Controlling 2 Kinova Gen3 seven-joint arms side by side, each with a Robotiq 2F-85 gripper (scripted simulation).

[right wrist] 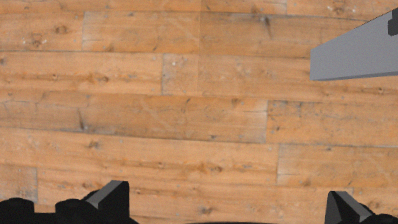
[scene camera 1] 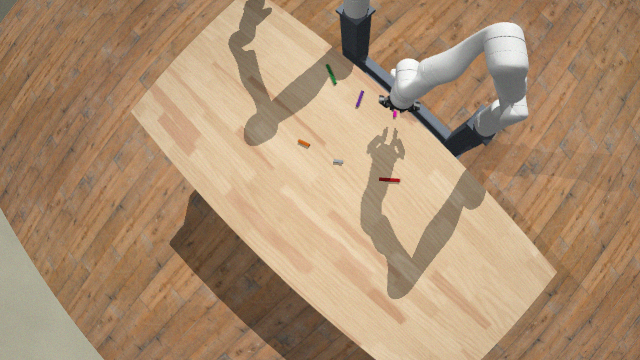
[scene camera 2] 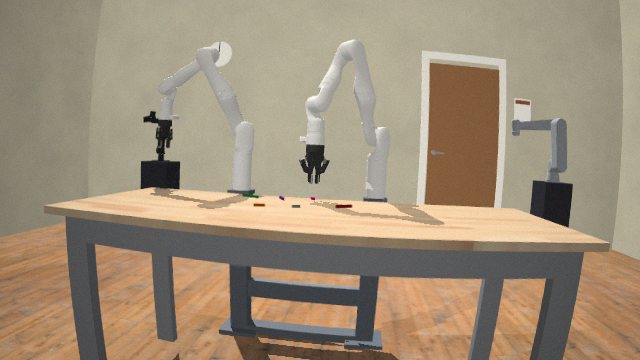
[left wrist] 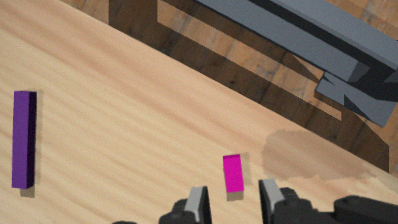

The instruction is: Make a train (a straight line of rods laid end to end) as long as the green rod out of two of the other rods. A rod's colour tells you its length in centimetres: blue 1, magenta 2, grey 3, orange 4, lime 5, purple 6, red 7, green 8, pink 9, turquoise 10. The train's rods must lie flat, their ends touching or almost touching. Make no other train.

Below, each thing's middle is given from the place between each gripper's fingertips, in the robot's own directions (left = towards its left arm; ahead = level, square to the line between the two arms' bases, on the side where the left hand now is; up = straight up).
My left hand is 120 mm to the left of the purple rod (left wrist: 25, 101), 80 mm above it and 40 mm short of it.
Now: the purple rod 270 mm ahead of my right hand, 710 mm to the left of it and 190 mm below it.
